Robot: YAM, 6 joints.
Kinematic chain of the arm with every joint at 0, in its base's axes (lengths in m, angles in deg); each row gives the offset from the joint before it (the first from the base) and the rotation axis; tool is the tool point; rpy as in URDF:
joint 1: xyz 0 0 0.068 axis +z
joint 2: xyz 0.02 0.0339 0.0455 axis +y
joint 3: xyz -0.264 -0.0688 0 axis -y
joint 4: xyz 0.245 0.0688 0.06 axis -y
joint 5: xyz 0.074 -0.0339 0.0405 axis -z
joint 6: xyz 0.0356 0 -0.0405 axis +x
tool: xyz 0 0 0 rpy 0 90 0
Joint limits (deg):
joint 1: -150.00..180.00
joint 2: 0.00..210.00
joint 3: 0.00..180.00
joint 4: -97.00..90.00
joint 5: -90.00..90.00
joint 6: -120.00..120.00
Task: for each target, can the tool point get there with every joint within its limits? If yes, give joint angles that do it. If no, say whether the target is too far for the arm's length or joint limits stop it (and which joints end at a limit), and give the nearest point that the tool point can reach.
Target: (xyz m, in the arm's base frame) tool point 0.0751 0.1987 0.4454
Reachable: yes | joints 63.17 56.94 59.17 21.71 -39.50 -6.49
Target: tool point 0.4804 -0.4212 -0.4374
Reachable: no: too far | nearest point 0.3724 -0.3265 -0.2832 | short by 0.211 m
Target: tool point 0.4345 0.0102 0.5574
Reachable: yes | joints 4.49 121.24 145.51 14.43 42.07 -11.59
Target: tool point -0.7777 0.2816 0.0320
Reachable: no: too far | nearest point -0.6043 0.2188 0.0506 | short by 0.185 m
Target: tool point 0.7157 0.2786 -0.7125
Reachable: no: too far | nearest point 0.4337 0.1688 -0.3082 | short by 0.505 m
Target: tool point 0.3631 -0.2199 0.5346
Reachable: yes | joints -35.32 116.41 130.17 33.83 -59.07 98.47
